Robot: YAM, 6 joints.
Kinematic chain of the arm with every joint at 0, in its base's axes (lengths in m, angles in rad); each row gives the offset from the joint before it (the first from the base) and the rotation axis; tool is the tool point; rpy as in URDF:
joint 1: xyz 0 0 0.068 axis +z
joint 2: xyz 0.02 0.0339 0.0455 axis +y
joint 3: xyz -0.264 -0.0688 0 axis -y
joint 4: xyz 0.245 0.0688 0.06 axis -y
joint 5: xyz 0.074 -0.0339 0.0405 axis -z
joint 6: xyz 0.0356 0 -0.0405 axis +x
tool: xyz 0 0 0 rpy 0 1.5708 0
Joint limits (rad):
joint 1: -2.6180..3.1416
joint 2: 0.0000..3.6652
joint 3: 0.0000..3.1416
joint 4: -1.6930..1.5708
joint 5: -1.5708..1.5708
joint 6: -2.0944..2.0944
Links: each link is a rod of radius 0.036 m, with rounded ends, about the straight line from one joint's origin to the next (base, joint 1, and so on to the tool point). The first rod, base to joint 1, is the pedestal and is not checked.
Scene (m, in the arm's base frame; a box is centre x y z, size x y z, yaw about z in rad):
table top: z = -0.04
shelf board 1: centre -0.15 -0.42 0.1 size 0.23 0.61 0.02 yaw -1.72
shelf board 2: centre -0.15 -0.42 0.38 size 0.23 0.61 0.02 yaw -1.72
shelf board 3: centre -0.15 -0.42 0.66 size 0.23 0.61 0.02 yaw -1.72
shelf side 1: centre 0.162 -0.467 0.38 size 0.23 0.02 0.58 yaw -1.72
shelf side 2: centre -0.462 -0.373 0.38 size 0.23 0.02 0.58 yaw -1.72
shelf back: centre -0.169 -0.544 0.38 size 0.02 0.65 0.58 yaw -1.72
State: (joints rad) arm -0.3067 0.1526 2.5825 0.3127 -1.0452 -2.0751
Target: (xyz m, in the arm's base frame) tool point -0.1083 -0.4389 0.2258
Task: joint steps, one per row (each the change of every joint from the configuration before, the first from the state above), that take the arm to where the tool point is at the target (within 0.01 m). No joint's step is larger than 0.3 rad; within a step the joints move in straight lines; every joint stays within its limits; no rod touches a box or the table.
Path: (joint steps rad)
1: -0.2532 0.1317 -0.2754 -0.1174 0.0080 0.0000
2: -0.2531 0.1316 -0.2753 -0.1174 0.0080 0.0000
3: -0.2532 0.1317 -0.2754 -0.1174 0.0080 0.0000
4: -0.2531 0.1316 -0.2753 -0.1173 0.0079 0.0000
5: -0.2532 0.1317 -0.2754 -0.1174 0.0080 0.0000
6: -0.2532 0.1317 -0.2753 -0.1174 0.0080 0.0000
7: -0.2531 0.1316 -0.2754 -0.1174 0.0080 0.0000
8: 0.0512 0.2301 0.1946 0.1354 0.0255 0.0000
9: 0.0513 0.2302 0.1945 0.1354 0.0255 0.0000
10: 0.0512 0.2301 0.1946 0.1355 0.0255 0.0000
11: 0.0513 0.2301 0.1945 0.1354 0.0255 0.0000

